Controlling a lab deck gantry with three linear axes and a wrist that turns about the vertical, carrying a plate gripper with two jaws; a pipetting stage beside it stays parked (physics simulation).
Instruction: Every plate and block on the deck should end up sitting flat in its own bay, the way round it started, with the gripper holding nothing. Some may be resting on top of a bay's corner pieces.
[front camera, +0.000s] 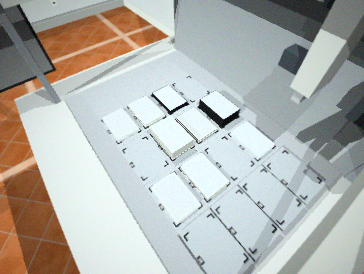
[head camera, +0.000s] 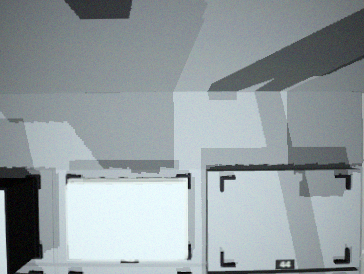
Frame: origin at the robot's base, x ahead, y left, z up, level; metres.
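Seen in the pictures: gripper, between the fingertips: (front camera: 336, 145); robot's base, origin of its link: (front camera: 102, 120).
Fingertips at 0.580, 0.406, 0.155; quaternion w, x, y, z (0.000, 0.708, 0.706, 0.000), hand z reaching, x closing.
Pixels of each thing's top centre, then the offset from my fingertips to it, as dx, dy, dz. "spot": a spot on its surface instead.
- tall black-sided block, centre of its top: (front camera: 219, 104) -0.352, -0.042, -0.113
- thick white block, centre of its top: (front camera: 171, 133) -0.352, -0.256, -0.113
- thinner plate, centre of its top: (front camera: 196, 122) -0.352, -0.149, -0.140
- white plate, centre of its top: (head camera: 125, 222) (front camera: 252, 138) -0.188, -0.042, -0.140
- bay marked 44, a spot on its surface: (head camera: 285, 220) spot: -0.024, -0.042, -0.140
My gripper is outside both views. In the front view, a tall black-sided block (front camera: 219, 106) stands at the back, a lower black-sided one (front camera: 170, 97) to its left. White plates (front camera: 120, 125) (front camera: 146, 111) sit at the left. A thick white block (front camera: 172, 136) stands beside a thinner plate (front camera: 197, 124). Two white plates (front camera: 205, 175) (front camera: 176, 197) lie nearer the front. Another white plate (front camera: 252, 140) (head camera: 127, 220) lies at the right; in the head view three corner pieces show around it and its lower left one is hidden. Whether every item rests fully flat is unclear.
The bay marked 44 (head camera: 285, 220) shows four corner pieces and no plate. Several bays with bare corner pieces lie along the front right of the deck. A pale column (front camera: 320, 55) hangs at the upper right, with a dark box (front camera: 292, 59) beside it.
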